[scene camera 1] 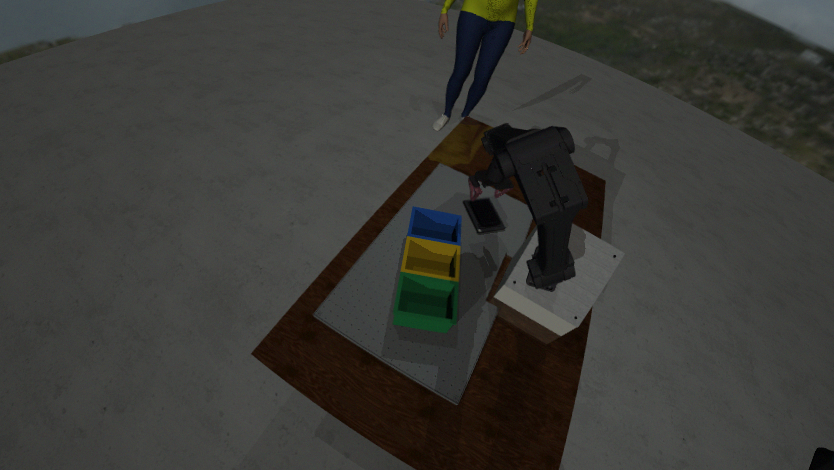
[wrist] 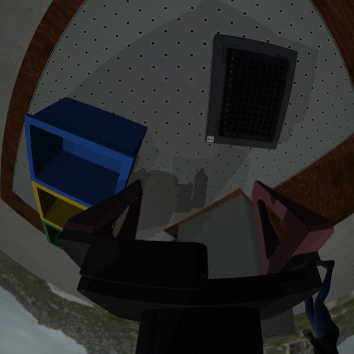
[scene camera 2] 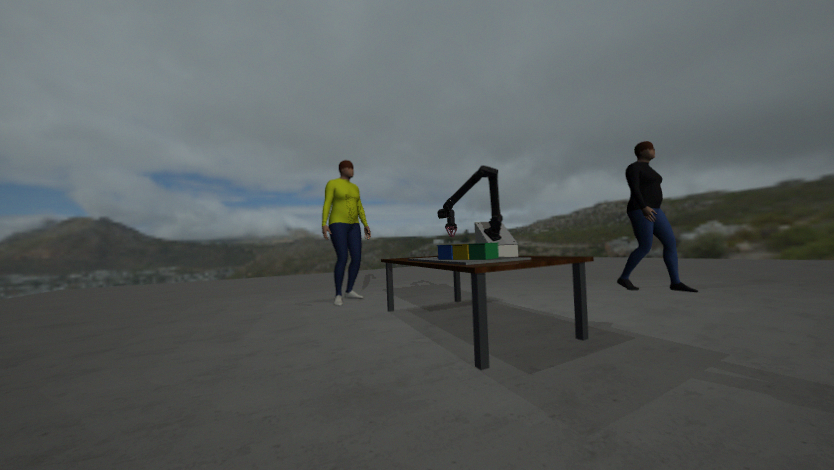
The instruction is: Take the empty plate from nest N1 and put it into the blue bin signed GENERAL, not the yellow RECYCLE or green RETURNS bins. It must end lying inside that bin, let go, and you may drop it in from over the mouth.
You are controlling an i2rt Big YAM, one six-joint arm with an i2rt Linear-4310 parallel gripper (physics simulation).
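Frame: origin at the arm's base, x ahead, y left, z up, level; centimetres.
Where they show: gripper, fingertip midpoint: (scene camera 1: 483,198) (wrist: 197,185) (scene camera 2: 451,237); arm's base at its link origin: (scene camera 2: 492,235).
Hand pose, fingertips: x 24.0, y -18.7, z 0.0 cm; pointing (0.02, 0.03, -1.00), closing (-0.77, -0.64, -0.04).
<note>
Things, the pixels of their centre, and the offset from my fingertips.
- dark grey nest at the middle of its body: (wrist: 251,95) (scene camera 1: 484,214) dz -14.9, dx -3.3, dy -8.4 cm
- yellow bin at the middle of its body: (wrist: 80,200) (scene camera 1: 429,266) (scene camera 2: 467,251) dz -10.8, dx +8.4, dy +26.3 cm
A black plate with a grid of wells (scene camera 1: 485,213) (wrist: 255,95) lies flat in a dark grey nest (wrist: 216,75) on the perforated board. A small pale tag marks a nest corner; its text is unreadable. My gripper (scene camera 1: 489,193) (scene camera 2: 451,234) (wrist: 197,185) is open and empty, its reddish fingers spread wide. It hangs above the board near the plate's far end in scene camera 1. The blue bin (scene camera 1: 434,226) (scene camera 2: 444,251) (wrist: 95,125) stands beside the nest, mouth up, with nothing visible inside. No bin's sign is readable.
The yellow bin (scene camera 1: 431,260) (scene camera 2: 461,251) (wrist: 60,211) adjoins the blue one, and the green bin (scene camera 1: 427,300) (scene camera 2: 483,251) (wrist: 51,235) adjoins the yellow. The arm's pale base block (scene camera 1: 589,262) stands across the board from the bins. A person in yellow (scene camera 1: 481,52) (scene camera 2: 345,233) stands beyond the table.
</note>
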